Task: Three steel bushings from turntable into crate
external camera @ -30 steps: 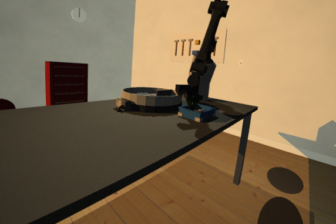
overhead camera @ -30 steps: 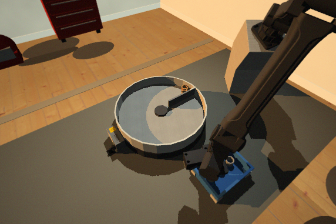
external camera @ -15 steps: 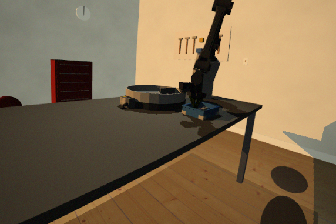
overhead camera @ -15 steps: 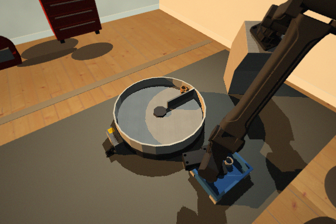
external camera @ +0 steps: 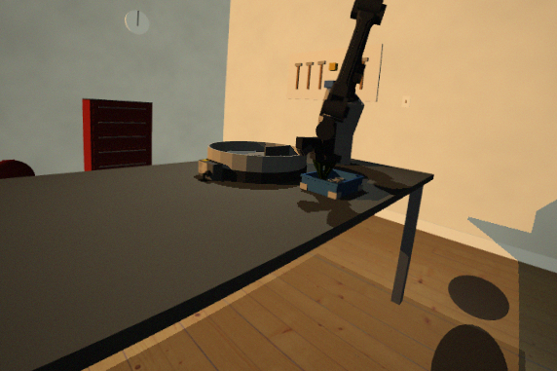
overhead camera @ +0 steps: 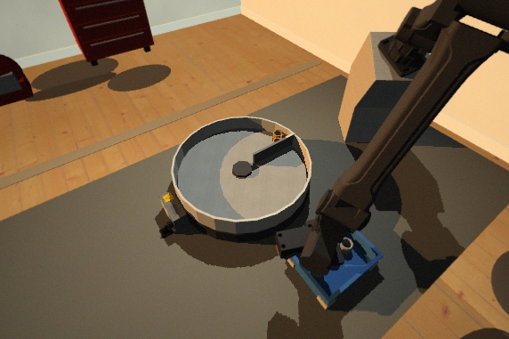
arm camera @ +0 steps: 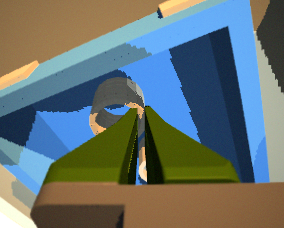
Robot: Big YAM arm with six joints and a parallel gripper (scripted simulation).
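Right now my hand is 5 cm past the blue crate and 2 cm above it. Round my hand: round turntable (34 cm to the right, 7 cm ahead, 1 cm above).
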